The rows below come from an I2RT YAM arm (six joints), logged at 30 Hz.
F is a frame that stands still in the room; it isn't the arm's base.
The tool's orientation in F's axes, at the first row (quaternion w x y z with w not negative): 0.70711 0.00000 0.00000 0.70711
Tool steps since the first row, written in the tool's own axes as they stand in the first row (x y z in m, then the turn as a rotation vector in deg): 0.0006 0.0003 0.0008 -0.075 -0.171 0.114; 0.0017 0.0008 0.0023 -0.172 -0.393 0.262; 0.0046 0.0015 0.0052 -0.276 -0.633 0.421; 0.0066 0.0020 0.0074 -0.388 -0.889 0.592; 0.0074 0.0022 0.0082 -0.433 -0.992 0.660; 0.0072 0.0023 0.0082 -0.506 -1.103 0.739; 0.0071 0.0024 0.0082 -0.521 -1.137 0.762
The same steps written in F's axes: -0.0003 0.0006 0.0008 0.171 -0.075 0.114; -0.0008 0.0017 0.0023 0.393 -0.172 0.262; -0.0015 0.0046 0.0052 0.633 -0.276 0.421; -0.0020 0.0066 0.0074 0.889 -0.388 0.592; -0.0022 0.0074 0.0082 0.992 -0.433 0.660; -0.0023 0.0072 0.0082 1.103 -0.506 0.739; -0.0024 0.0071 0.0082 1.137 -0.521 0.762
